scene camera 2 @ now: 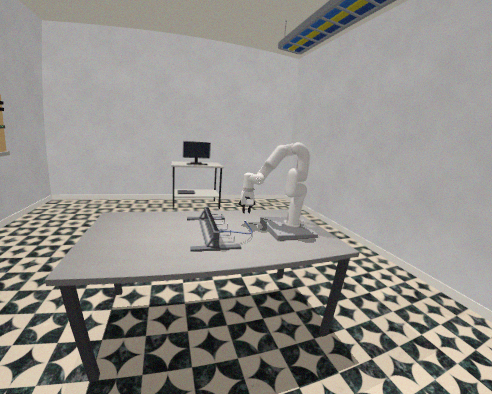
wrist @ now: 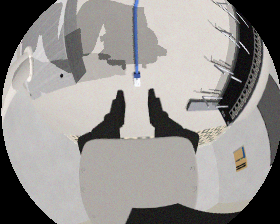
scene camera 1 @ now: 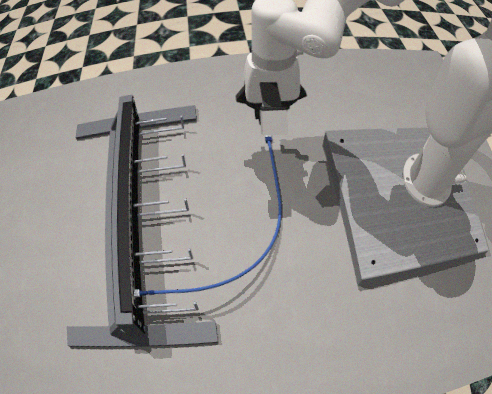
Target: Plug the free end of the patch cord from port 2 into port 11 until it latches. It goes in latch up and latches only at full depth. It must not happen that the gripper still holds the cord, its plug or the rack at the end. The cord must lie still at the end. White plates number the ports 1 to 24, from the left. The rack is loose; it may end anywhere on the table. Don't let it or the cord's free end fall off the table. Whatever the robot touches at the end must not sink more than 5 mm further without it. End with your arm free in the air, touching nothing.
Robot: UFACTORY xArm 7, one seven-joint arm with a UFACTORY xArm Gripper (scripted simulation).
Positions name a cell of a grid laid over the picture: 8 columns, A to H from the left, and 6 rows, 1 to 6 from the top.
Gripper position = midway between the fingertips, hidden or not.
Observation:
I see my gripper (scene camera 1: E2).
My gripper is seen too in the wrist view (wrist: D3).

